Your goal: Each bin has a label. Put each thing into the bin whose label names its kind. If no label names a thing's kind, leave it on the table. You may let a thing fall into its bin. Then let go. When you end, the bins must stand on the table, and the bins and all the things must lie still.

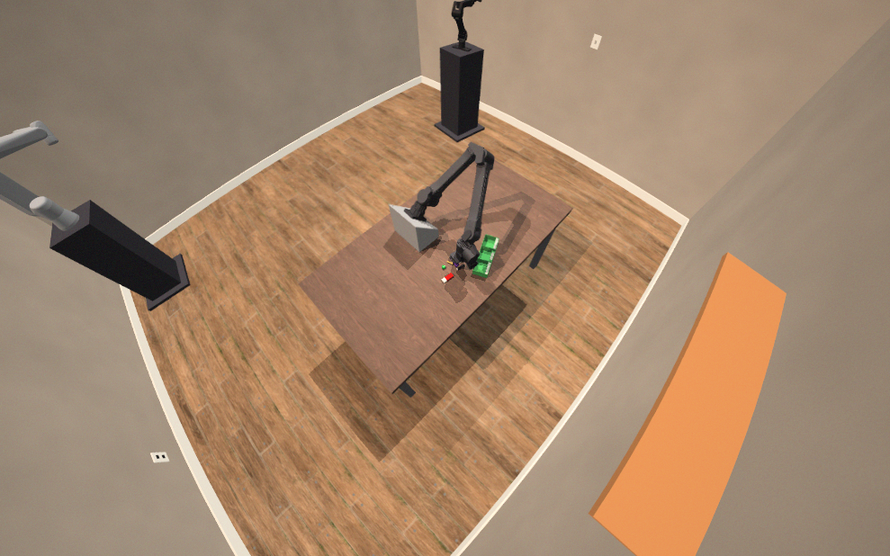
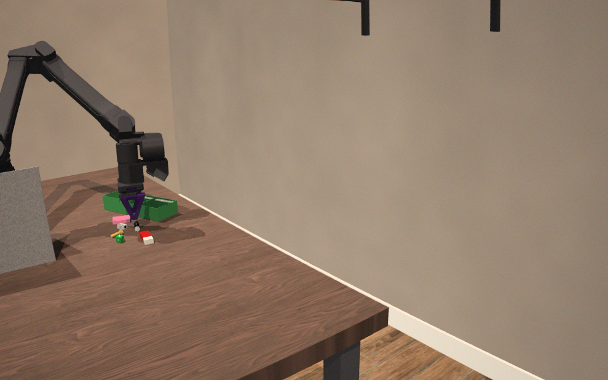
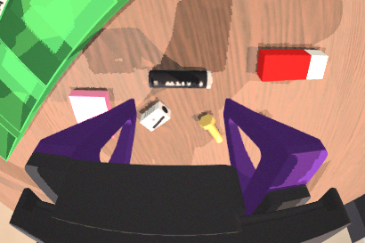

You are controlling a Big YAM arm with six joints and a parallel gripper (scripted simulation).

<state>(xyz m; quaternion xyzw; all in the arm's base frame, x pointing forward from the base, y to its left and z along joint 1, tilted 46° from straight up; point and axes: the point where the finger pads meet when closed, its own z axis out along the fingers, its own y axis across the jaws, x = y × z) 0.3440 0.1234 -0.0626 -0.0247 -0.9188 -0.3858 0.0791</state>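
My gripper is now 4 cm above the black battery. Round my hand: brass-coloured bolt: 5 cm behind, 4 cm below, 2 cm to the right; green die: 7 cm to the right, 6 cm behind, 4 cm below; white piece: 4 cm below, 3 cm behind, 2 cm to the left.
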